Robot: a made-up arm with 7 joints. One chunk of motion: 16 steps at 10 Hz.
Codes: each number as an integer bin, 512 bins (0 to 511) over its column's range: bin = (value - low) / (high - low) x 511, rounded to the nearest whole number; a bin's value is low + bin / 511 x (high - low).
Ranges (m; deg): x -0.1..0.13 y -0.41..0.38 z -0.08..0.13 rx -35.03..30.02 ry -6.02..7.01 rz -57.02..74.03
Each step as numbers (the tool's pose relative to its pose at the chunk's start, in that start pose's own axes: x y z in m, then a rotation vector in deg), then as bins.
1 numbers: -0.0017 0.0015 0.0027 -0.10 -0.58 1.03
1 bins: 218 266 201 274 213 226
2 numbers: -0.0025 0.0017 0.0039 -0.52 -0.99 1.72
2 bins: 217 266 204 271 197 229
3 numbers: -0.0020 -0.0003 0.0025 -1.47 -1.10 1.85
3 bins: 218 265 201 264 193 230
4 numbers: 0.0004 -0.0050 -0.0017 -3.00 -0.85 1.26
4 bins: 223 262 191 252 203 227
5 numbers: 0.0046 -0.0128 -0.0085 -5.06 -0.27 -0.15
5 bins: 232 257 174 235 225 222
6 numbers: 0.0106 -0.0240 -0.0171 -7.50 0.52 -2.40
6 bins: 246 250 153 216 256 213
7 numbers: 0.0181 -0.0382 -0.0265 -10.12 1.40 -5.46
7 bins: 262 240 130 196 291 201
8 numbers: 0.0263 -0.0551 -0.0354 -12.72 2.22 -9.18
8 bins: 281 230 109 175 323 187
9 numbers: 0.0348 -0.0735 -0.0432 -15.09 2.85 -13.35
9 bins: 299 218 90 157 348 170
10 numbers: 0.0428 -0.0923 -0.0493 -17.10 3.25 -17.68
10 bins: 317 205 75 141 364 153
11 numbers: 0.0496 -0.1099 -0.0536 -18.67 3.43 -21.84
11 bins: 332 194 64 129 371 137
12 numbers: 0.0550 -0.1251 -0.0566 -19.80 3.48 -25.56
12 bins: 344 184 57 120 373 123
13 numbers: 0.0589 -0.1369 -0.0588 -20.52 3.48 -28.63
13 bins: 353 177 52 114 373 111
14 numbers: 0.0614 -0.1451 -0.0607 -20.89 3.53 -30.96
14 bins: 359 171 47 111 375 102
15 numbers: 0.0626 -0.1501 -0.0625 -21.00 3.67 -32.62
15 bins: 361 168 43 110 380 95
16 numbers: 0.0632 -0.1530 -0.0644 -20.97 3.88 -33.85
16 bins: 363 166 38 110 388 90
